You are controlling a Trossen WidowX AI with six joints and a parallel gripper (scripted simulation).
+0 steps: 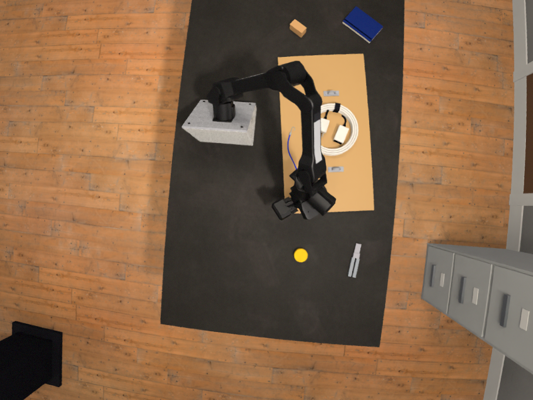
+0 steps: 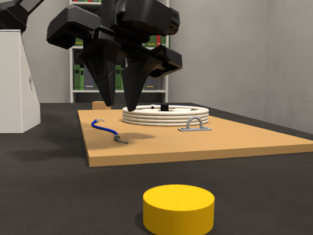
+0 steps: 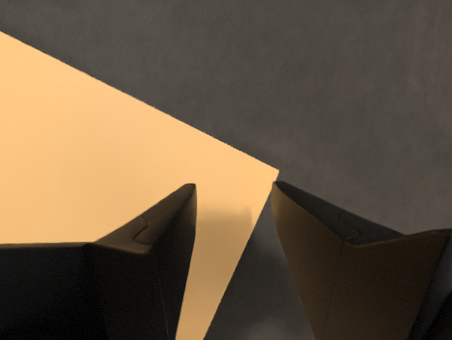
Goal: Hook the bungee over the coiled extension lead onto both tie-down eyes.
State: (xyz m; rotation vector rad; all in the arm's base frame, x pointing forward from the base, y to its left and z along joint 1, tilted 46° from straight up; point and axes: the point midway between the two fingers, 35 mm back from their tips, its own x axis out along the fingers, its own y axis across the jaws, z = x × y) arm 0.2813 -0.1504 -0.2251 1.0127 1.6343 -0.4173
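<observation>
Now: hand 8 cm short of the tan board, 29 cm to the right of it and 9 cm above it. The rest, counted from my hand: block 6 cm behind, 70 cm to the left, 8 cm below; yellow puck 4 cm ahead, 19 cm to the right, 9 cm below; grey clip 25 cm ahead, 18 cm to the right, 9 cm below.
</observation>
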